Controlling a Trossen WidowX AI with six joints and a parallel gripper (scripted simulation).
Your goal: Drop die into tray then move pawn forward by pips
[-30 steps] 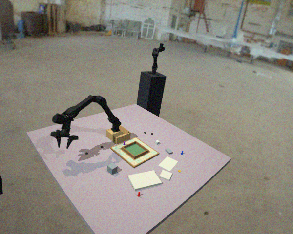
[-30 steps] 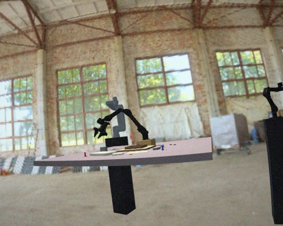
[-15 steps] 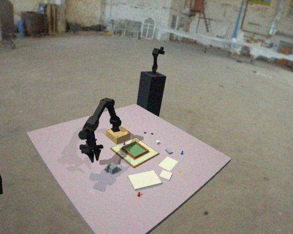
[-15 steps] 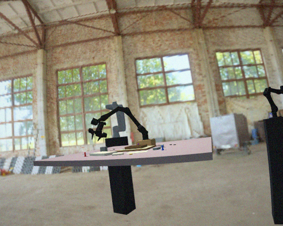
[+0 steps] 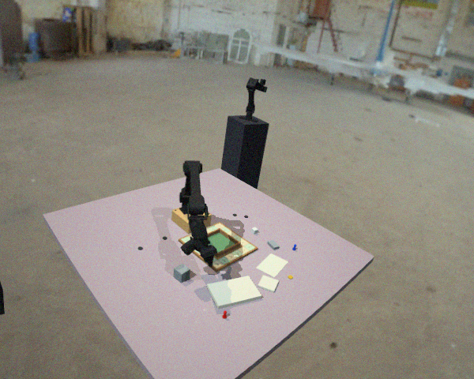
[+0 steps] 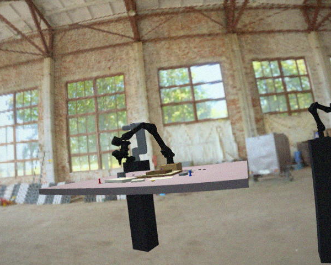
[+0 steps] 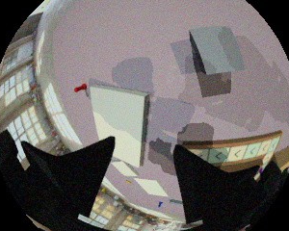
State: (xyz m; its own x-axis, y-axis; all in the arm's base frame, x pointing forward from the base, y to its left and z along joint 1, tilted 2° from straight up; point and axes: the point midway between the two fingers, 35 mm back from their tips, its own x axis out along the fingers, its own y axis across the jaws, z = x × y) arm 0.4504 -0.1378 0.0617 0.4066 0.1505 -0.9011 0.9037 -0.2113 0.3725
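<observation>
My gripper tip is now 430 mm to the right of the white die, 220 mm past it and 80 mm above it. Also, from my gripper tip: grey cube (90 mm to the right, 70 mm below, 70 mm behind); red pawn (210 mm ahead, 80 mm below, 40 mm to the right); purple pawn (300 mm behind, 140 mm to the left, 70 mm below).
</observation>
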